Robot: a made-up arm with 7 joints.
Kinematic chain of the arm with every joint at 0, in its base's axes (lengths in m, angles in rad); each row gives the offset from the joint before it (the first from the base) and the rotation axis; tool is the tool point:
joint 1: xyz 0 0 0.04 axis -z
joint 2: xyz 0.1 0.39 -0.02 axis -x
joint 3: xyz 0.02 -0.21 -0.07 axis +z
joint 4: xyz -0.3 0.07 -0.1 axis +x
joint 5: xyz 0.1 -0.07 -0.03 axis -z
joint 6: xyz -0.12 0.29 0 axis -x
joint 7: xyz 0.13 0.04 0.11 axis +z
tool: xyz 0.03 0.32 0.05
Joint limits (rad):
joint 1: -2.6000..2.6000
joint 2: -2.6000..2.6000
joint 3: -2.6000..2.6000
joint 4: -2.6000..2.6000
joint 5: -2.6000..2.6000
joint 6: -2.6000..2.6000
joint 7: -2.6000..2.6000
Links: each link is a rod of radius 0.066 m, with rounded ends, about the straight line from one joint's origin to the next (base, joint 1, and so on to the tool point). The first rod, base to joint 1, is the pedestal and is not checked.
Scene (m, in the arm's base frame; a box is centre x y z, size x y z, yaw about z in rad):
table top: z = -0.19
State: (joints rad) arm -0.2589 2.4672 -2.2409 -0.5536 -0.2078 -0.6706 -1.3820
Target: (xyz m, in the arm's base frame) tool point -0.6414 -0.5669 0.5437
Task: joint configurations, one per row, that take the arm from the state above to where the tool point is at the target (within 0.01 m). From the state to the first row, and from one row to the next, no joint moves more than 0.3 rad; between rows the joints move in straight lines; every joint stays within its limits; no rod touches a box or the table.
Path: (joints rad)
1: -0.5361 2.4838 -2.2858 -0.5666 -0.1477 -0.6116 -1.3287
2: -0.8134 2.5004 -2.3307 -0.5797 -0.0877 -0.5525 -1.2755
3: -1.0906 2.5170 -2.3756 -0.5927 -0.0276 -0.4935 -1.2222
4: -1.3678 2.5336 -2.4204 -0.6058 0.0325 -0.4345 -1.1689
5: -1.6451 2.5502 -2.4653 -0.6188 0.0925 -0.3755 -1.1156
6: -1.9223 2.5668 -2.5102 -0.6319 0.1526 -0.3164 -1.0624
7: -2.1995 2.5834 -2.5551 -0.6449 0.2126 -0.2574 -1.0091
8: -2.4768 2.6000 -2.6000 -0.6580 0.2727 -0.1984 -0.9558

